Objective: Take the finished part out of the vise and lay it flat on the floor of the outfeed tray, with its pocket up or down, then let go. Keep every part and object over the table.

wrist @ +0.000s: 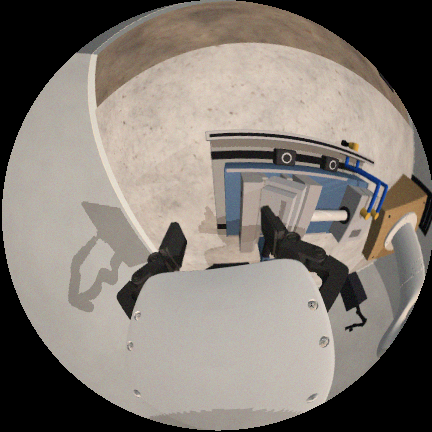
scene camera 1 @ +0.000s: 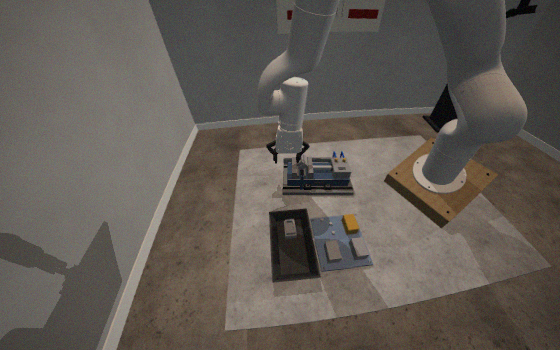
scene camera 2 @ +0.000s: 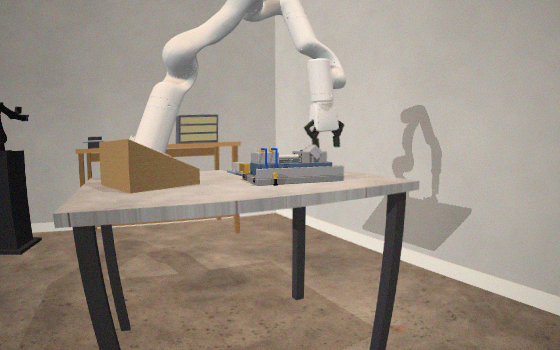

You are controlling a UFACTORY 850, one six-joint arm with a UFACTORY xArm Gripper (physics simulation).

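The finished part [scene camera 1: 303,165] [scene camera 2: 314,151] [wrist: 283,202] is a light grey block with a pocket, tilted between the jaws of the grey and blue vise [scene camera 1: 342,173] [scene camera 2: 300,174] [wrist: 233,200]. My gripper [scene camera 1: 287,159] [scene camera 2: 326,144] [wrist: 220,224] is open and empty, pointing down. One finger is above the jaws near the part and overlaps its edge in the wrist view; the other is out past the vise's jaw end. The black outfeed tray [scene camera 1: 274,250] is in front of the vise in scene camera 1, with another grey pocketed part [scene camera 1: 290,228] lying in it, pocket up.
A blue plate [scene camera 1: 345,260] beside the tray bears two grey blocks [scene camera 1: 333,250] [scene camera 1: 359,247], an orange block [scene camera 1: 351,223] and small pale pieces. Blue hoses [scene camera 2: 266,158] [wrist: 382,196] rise at the vise's base-side end. The wooden arm base [scene camera 1: 415,192] [scene camera 2: 150,170] [wrist: 382,225] is farther along the table.
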